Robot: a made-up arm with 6 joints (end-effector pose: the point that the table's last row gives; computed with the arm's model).
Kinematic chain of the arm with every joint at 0, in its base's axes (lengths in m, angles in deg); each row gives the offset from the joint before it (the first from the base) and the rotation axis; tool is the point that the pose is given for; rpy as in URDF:
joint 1: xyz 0 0 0.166 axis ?
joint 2: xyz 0 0 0 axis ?
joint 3: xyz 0.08 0 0.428 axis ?
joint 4: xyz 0.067 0 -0.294 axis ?
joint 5: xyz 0 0 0 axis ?
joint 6: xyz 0.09 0 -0.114 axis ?
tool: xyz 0 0 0 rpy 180 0 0
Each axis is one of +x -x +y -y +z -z.
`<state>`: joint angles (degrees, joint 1 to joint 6).
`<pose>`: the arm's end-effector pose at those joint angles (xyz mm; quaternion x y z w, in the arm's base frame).
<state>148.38 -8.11 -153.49 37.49 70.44 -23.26</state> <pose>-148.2 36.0 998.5 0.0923 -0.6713 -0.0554 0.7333</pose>
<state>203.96 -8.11 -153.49 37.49 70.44 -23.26</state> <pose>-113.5 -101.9 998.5 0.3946 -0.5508 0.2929 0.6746</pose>
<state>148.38 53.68 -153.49 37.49 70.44 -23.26</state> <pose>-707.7 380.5 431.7 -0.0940 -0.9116 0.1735 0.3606</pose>
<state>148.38 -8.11 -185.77 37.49 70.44 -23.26</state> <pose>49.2 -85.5 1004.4 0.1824 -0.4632 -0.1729 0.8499</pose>
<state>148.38 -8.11 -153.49 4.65 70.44 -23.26</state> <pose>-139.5 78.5 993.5 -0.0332 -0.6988 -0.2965 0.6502</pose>
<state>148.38 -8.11 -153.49 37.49 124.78 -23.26</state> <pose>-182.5 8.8 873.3 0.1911 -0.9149 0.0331 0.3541</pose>
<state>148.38 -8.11 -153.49 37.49 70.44 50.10</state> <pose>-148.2 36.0 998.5 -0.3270 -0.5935 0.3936 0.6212</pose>
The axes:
joint 1: +z
joint 2: +y
joint 3: +y
joint 4: -z
joint 5: +y
joint 6: -z

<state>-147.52 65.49 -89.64 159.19 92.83 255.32</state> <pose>-601.2 -432.5 -1.7 -0.0489 -0.5330 0.7376 0.4117</pose>
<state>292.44 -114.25 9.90 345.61 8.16 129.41</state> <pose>-2.6 53.8 300.5 0.0290 0.6657 -0.6869 0.2901</pose>
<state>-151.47 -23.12 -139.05 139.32 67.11 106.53</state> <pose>91.9 -2.0 1028.8 -0.1561 0.4284 -0.5627 0.6896</pose>
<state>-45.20 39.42 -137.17 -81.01 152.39 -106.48</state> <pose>301.6 -489.6 523.3 -0.7714 -0.0232 0.6008 0.2083</pose>
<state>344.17 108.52 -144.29 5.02 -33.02 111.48</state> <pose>713.5 -214.8 -202.8 -0.3266 0.7582 -0.3781 0.4189</pose>
